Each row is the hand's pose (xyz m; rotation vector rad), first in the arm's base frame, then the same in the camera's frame.
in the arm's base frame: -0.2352 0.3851 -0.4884 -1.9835 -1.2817 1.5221
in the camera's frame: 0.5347 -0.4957 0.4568 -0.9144 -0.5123 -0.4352
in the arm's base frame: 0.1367 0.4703 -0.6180 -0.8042 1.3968 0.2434
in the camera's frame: 0.8473 -0.6548 0.2585 1.5089 0.8038 0.3303
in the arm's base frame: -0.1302 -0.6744 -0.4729 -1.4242 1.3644 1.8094
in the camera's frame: 0.1523 0.0889 -0.3469 0.3643 -0.0235 1.0991
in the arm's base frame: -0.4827 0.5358 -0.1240 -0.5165 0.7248 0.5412
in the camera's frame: 0.1906 -0.6869 0.7054 1.5526 0.1257 -0.1830
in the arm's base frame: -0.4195 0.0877 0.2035 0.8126 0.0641 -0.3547
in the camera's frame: -0.2141 -0.6457 0.3225 2.6703 -0.2870 -1.5491
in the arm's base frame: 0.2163 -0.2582 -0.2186 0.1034 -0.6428 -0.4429
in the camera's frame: 0.2828 -0.4948 -0.3351 1.5032 -0.1012 -2.1690
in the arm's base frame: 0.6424 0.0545 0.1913 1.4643 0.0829 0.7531
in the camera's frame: 0.2880 -1.1507 -0.4660 -2.4813 1.8365 0.4643
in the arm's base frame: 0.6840 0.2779 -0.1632 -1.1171 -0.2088 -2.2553
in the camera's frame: 0.6746 -1.0907 -0.3104 0.0889 2.4948 -1.8835
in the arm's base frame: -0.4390 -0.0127 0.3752 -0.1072 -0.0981 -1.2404
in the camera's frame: -0.3979 -0.6799 0.2520 1.7005 1.2003 -2.0900
